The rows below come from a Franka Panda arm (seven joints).
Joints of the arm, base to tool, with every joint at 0 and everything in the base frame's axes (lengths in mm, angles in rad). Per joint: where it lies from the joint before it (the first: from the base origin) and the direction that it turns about. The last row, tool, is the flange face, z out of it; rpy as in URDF.
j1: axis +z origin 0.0 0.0 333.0
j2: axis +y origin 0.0 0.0 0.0
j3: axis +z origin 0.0 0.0 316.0
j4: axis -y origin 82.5 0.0 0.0
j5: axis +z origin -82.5 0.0 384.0
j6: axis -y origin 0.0 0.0 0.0
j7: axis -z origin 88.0 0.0 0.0
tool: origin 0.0 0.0 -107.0 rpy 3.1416 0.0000 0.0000
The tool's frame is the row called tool.
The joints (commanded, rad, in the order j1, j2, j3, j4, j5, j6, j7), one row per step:
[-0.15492, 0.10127, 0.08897, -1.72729, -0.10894, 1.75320, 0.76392]
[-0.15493, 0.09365, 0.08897, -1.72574, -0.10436, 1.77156, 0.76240]
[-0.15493, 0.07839, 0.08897, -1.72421, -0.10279, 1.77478, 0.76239]
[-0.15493, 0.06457, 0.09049, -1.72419, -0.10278, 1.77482, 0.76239]
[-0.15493, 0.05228, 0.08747, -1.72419, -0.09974, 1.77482, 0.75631]
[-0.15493, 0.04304, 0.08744, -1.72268, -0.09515, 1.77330, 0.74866]
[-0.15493, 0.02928, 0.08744, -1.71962, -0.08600, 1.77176, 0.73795]
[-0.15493, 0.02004, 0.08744, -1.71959, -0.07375, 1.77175, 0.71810]
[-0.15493, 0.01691, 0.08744, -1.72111, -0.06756, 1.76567, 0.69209]
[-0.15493, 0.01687, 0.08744, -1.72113, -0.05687, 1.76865, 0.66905]
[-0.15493, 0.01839, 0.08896, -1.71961, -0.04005, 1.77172, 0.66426]
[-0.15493, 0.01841, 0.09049, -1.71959, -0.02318, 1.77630, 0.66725]
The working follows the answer.
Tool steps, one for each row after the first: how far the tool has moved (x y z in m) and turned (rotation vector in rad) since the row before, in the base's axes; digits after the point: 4 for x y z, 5 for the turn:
[0.0009, 0.0006, 0.0066, 0.00252, -0.02748, 0.00208]
[-0.0023, 0.0006, 0.0099, -0.00107, -0.01990, -0.00008]
[-0.0026, 0.0013, 0.0081, -0.00202, -0.01373, 0.00152]
[-0.0026, -0.0011, 0.0071, 0.00097, -0.01174, 0.00240]
[-0.0019, 0.0007, 0.0059, 0.00305, -0.00873, 0.00653]
[-0.0028, 0.0012, 0.0092, 0.00661, -0.01479, 0.00883]
[-0.0020, 0.0014, 0.0052, 0.01016, -0.00841, 0.01767]
[-0.0014, 0.0007, 0.0005, 0.00538, 0.00588, 0.02449]
[0.0004, 0.0009, 0.0002, 0.00976, -0.00228, 0.02139]
[0.0009, 0.0023, 0.0001, 0.01639, -0.00395, 0.00364]
[0.0006, 0.0023, 0.0004, 0.01646, -0.00575, -0.00413]

Tool pose at each row, in the base's axes (x y z in m, rotation vector in rad; rounded; the steps above come from the unrounded poses):
[0.5841, -0.0501, 0.5083, 2.78166, -1.18623, -0.05601]
[0.5850, -0.0495, 0.5149, 2.79464, -1.19029, -0.01917]
[0.5827, -0.0489, 0.5248, 2.80036, -1.19439, 0.00929]
[0.5802, -0.0477, 0.5329, 2.80400, -1.19453, 0.02987]
[0.5776, -0.0487, 0.5399, 2.81000, -1.19400, 0.04600]
[0.5756, -0.0481, 0.5458, 2.81931, -1.18776, 0.05699]
[0.5729, -0.0468, 0.5550, 2.83485, -1.18072, 0.07474]
[0.5709, -0.0454, 0.5602, 2.85683, -1.16110, 0.08194]
[0.5694, -0.0448, 0.5607, 2.87434, -1.12718, 0.07157]
[0.5698, -0.0438, 0.5609, 2.89588, -1.10036, 0.07045]
[0.5707, -0.0416, 0.5610, 2.91348, -1.10154, 0.06763]
[0.5714, -0.0393, 0.5614, 2.92720, -1.11426, 0.06722]

